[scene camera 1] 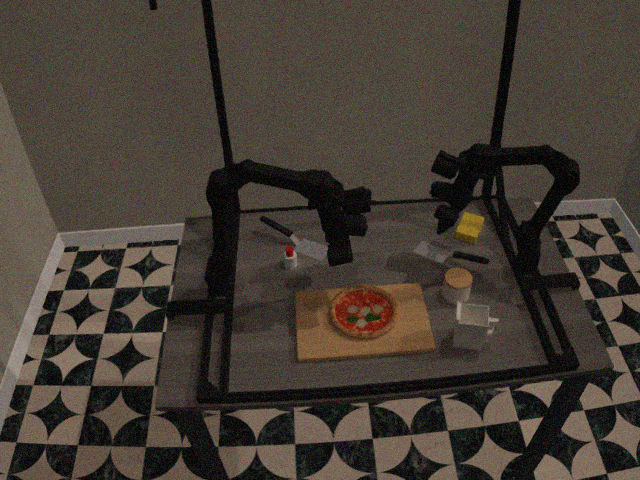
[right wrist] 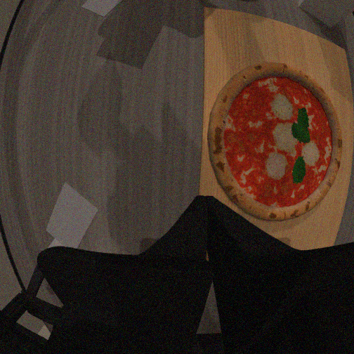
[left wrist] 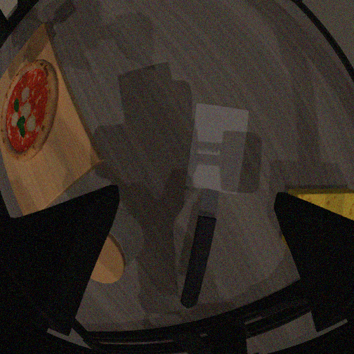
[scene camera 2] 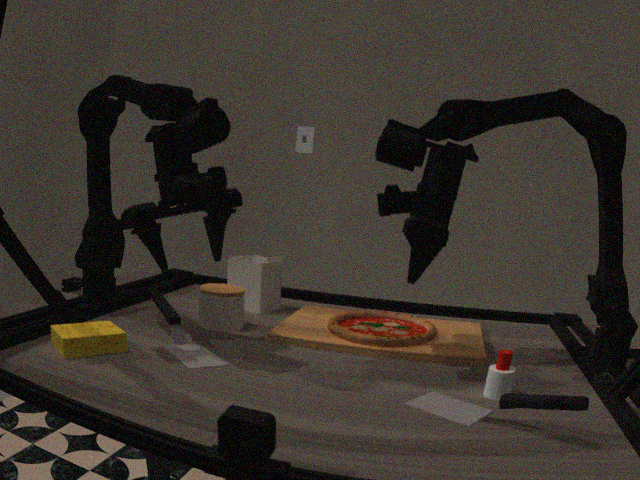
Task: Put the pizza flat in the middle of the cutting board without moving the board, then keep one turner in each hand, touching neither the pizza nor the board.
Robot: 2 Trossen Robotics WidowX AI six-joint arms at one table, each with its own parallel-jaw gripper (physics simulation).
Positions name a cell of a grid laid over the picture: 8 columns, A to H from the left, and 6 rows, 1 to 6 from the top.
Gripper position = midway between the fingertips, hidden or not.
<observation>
In view: the left gripper (scene camera 2: C4), the right gripper (scene camera 2: F4), a cutting board (scene camera 1: D5), a pizza (scene camera 1: E4), a turner (scene camera 1: D4), a turner (scene camera 2: C5), a yellow sponge (scene camera 2: A5), a pale container (scene camera 2: D4), a wooden-lidded jar (scene camera 1: F4) and a red-capped bottle (scene camera 2: G5).
The cutting board shows as well in the right wrist view (right wrist: F1) and in scene camera 2 (scene camera 2: F5). The pizza shows as well in the right wrist view (right wrist: G3). The pale container is seen too in scene camera 1 (scene camera 1: F5). The right wrist view misses the yellow sponge: it is out of frame. The left wrist view does not show the pale container, which is hidden by the left gripper.
</observation>
